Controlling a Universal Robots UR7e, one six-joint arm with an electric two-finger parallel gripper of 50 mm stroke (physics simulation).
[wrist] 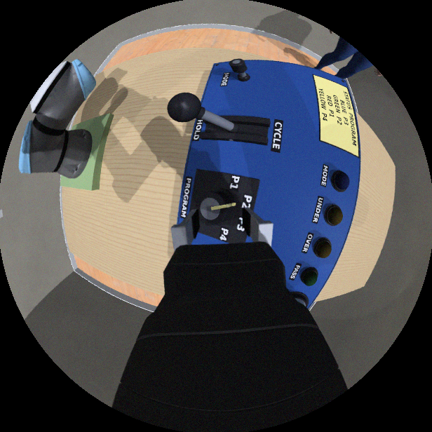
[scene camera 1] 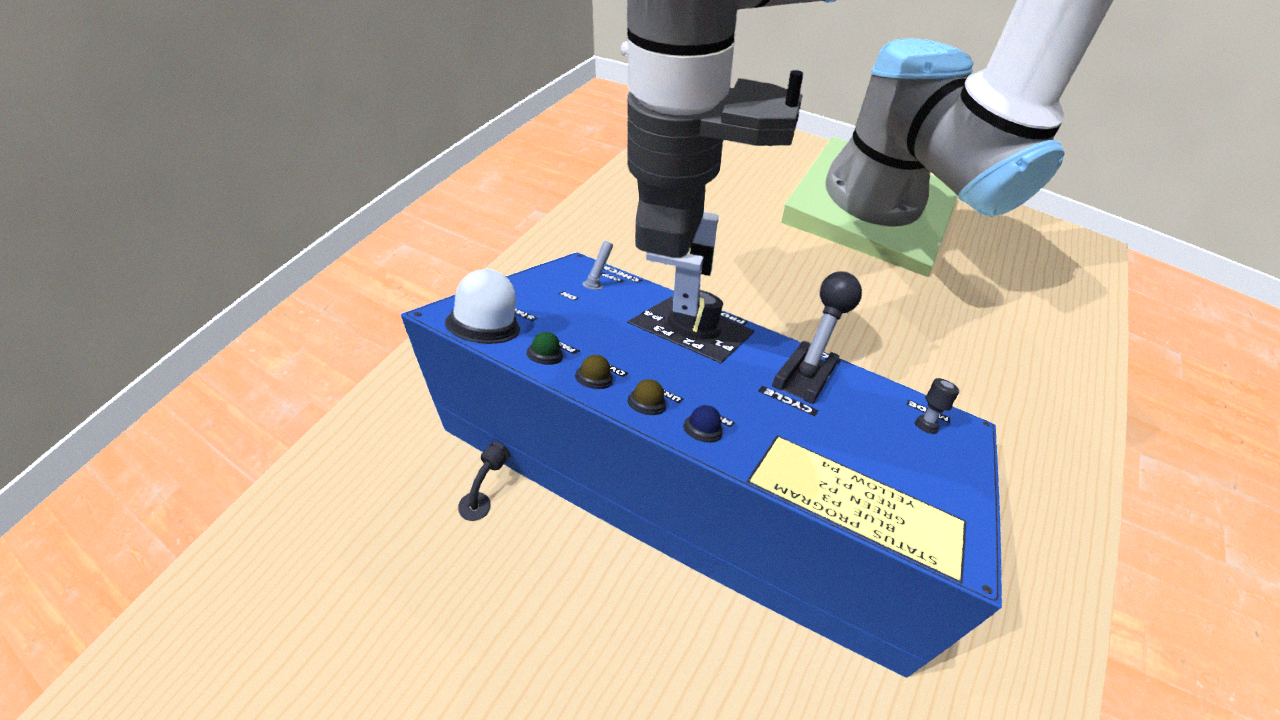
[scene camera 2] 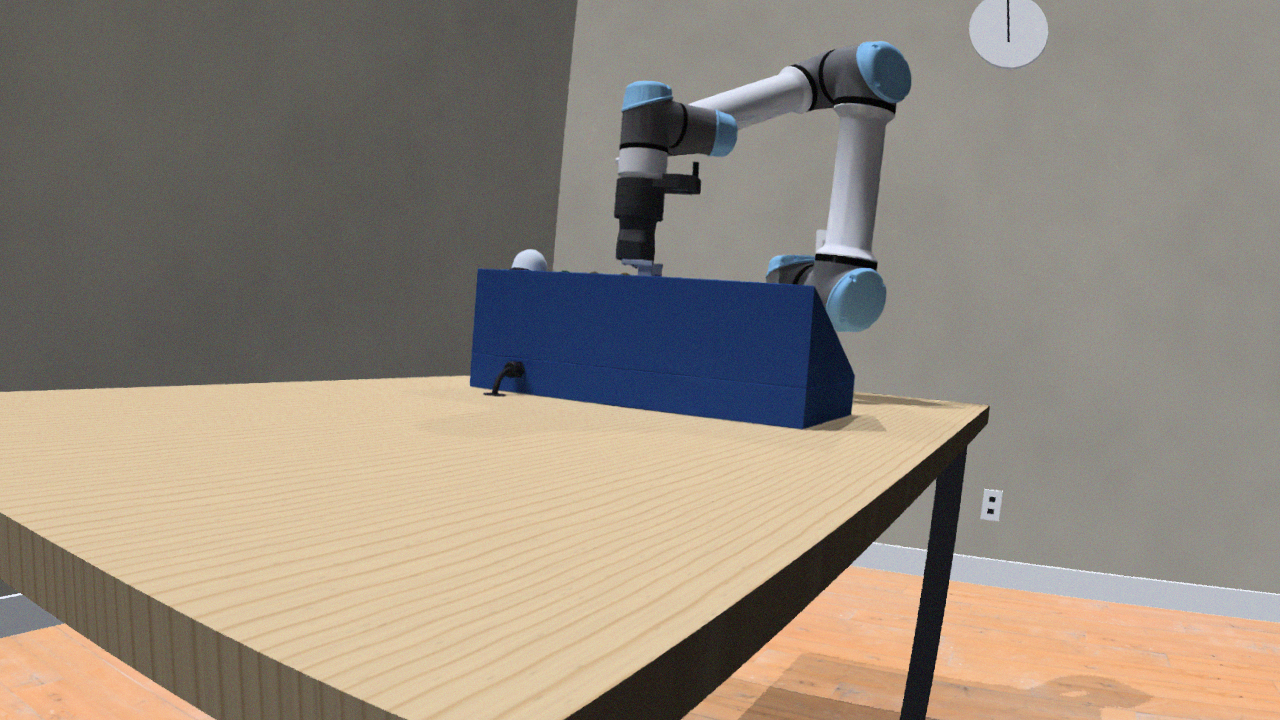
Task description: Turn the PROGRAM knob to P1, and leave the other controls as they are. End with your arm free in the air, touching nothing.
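Seen in the pictures: gripper, fingertip midpoint: [scene camera 1: 692,290]; arm's base, link origin: [scene camera 1: 874,193].
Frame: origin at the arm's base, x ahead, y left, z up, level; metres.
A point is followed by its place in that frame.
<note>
The black PROGRAM knob [scene camera 1: 710,311] {z 0.092, x 0.444, y -0.068 m} [wrist: 209,208] sits on its dark dial plate [scene camera 1: 735,341] {z 0.060, x 0.438, y -0.040 m} [wrist: 210,179]. Its yellow pointer line [scene camera 1: 699,317] {z 0.087, x 0.453, y -0.075 m} [wrist: 223,206] points at the P2 label [scene camera 1: 692,342] {z 0.077, x 0.476, y -0.070 m} [wrist: 247,201]; the P1 label [scene camera 1: 723,345] {z 0.068, x 0.457, y -0.046 m} [wrist: 234,182] is beside it. My gripper [scene camera 1: 696,292] {z 0.108, x 0.443, y -0.088 m} [wrist: 220,217] is open and points down, low over the dial. Its fingers stand on either side of the knob in the wrist view, slightly toward the P4 side. No gap or contact with the knob can be made out. In scene camera 2 the blue box hides the knob.
The HOLD/CYCLE lever [scene camera 1: 840,292] {z 0.127, x 0.393, y 0.037 m} [wrist: 184,107] rises beside the dial, leaning toward HOLD. The MODE control [scene camera 1: 940,394] {z 0.100, x 0.439, y 0.153 m} [wrist: 238,65] stands farther along the blue box [scene camera 1: 626,465] {z 0.092, x 0.630, y -0.049 m} [scene camera 2: 635,349] {z 0.046, x 0.630, y -0.008 m}. A toggle switch [scene camera 1: 600,265] {z 0.081, x 0.431, y -0.201 m}, white dome [scene camera 1: 485,300] {z 0.166, x 0.596, y -0.201 m} and several small lamps are on the other side.
</note>
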